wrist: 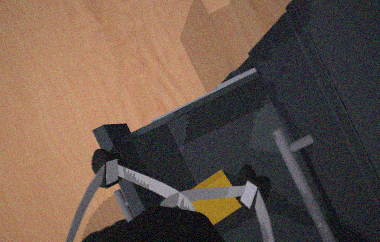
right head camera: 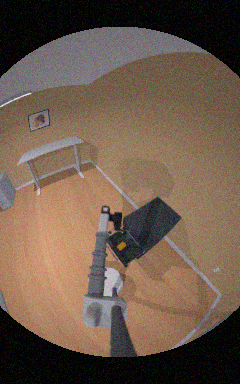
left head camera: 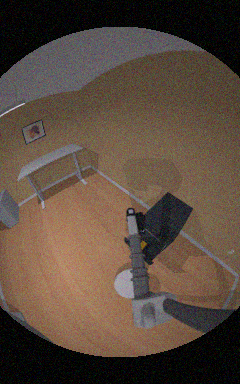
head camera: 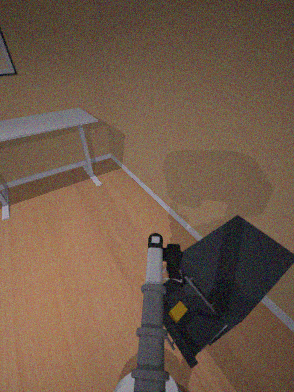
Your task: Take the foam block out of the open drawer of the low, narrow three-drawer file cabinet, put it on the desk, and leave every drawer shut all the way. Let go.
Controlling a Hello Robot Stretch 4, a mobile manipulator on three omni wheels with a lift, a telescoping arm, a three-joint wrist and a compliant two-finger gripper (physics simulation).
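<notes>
The yellow foam block [head camera: 178,311] [left head camera: 143,245] [right head camera: 121,246] [wrist: 222,210] lies inside the open drawer [right head camera: 126,260] [wrist: 155,160] of the dark, low file cabinet [head camera: 245,255] [left head camera: 172,212] [right head camera: 157,220] [wrist: 345,75]. My gripper [head camera: 175,280] [wrist: 182,168] is open and empty above the drawer. In the wrist view one fingertip is near the drawer's front panel and the other is by the block's right side; the finger linkage covers part of the block. The white desk [head camera: 45,122] [left head camera: 50,161] [right head camera: 50,150] stands at the far left, against the wall.
A grey bar handle [wrist: 302,185] stands out from the cabinet's front, beside the open drawer. The cabinet is near the right wall. A grey box-like unit [left head camera: 8,210] [right head camera: 6,191] stands at the left edge. My arm [head camera: 151,310] reaches alongside the drawer.
</notes>
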